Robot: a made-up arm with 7 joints.
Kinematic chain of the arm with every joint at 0, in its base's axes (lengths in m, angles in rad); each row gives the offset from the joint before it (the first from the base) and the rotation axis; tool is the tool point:
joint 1: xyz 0 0 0.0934 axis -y
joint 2: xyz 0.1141 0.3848 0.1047 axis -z
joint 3: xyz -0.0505 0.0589 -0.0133 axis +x
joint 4: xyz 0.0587 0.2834 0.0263 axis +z
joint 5: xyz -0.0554 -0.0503 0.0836 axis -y
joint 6: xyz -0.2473 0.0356 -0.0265 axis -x
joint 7: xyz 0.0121 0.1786 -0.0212 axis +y
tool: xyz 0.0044 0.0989 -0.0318
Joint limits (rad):
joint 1: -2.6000..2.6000
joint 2: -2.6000..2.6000
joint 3: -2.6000..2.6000
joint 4: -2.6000..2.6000
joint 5: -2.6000..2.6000
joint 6: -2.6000..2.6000
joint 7: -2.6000..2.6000
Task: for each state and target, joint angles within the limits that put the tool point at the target. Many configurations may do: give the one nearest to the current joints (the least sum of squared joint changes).
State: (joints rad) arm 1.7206 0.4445 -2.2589 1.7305 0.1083 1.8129 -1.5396
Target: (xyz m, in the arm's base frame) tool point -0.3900 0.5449 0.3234
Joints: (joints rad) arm 2.5394 -0.0270 -1.8388 2.0082 -0.8456 2.2134 -1.4970
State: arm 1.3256 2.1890 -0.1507 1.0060 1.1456 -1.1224 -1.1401
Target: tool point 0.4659 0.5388 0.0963
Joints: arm 0.3233 2.0220 -0.6166 0.7361 1.5704 -0.8699 -1.0902
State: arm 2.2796 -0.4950 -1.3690 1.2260 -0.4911 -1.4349 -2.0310
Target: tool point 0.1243 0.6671 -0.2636
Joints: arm 2.2702 -0.8553 -0.9923 1.1119 -0.5872 -1.2875 -2.0436
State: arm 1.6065 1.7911 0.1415 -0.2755 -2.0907 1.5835 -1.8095
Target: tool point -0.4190 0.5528 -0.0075
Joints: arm 1.7536 1.6419 0.7073 0.1977 -1.9593 2.1840 -1.7291
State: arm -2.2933 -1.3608 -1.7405 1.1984 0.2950 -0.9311 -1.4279
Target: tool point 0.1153 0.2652 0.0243
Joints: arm -2.5308 -1.3851 -1.7871 1.6131 0.8515 -0.9172 -1.4344
